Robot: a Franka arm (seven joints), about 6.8 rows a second.
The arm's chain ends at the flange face. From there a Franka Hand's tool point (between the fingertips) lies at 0.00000 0.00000 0.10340 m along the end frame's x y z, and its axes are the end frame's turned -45 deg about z.
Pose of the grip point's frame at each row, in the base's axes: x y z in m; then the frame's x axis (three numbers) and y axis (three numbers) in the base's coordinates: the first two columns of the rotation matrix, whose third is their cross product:
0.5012 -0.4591 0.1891 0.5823 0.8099 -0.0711 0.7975 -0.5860 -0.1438
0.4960 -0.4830 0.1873 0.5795 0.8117 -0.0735 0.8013 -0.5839 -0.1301
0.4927 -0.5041 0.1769 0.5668 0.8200 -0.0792 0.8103 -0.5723 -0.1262
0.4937 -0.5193 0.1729 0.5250 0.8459 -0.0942 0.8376 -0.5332 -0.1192
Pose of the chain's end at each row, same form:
0.5176 -0.4619 0.2912 0.9757 0.1583 -0.1520 0.1522 -0.9871 -0.0514
0.5114 -0.4847 0.2895 0.9764 0.1611 -0.1440 0.1568 -0.9868 -0.0400
0.5081 -0.5049 0.2791 0.9738 0.1752 -0.1452 0.1722 -0.9845 -0.0332
0.5093 -0.5176 0.2751 0.9635 0.2211 -0.1509 0.2210 -0.9752 -0.0177

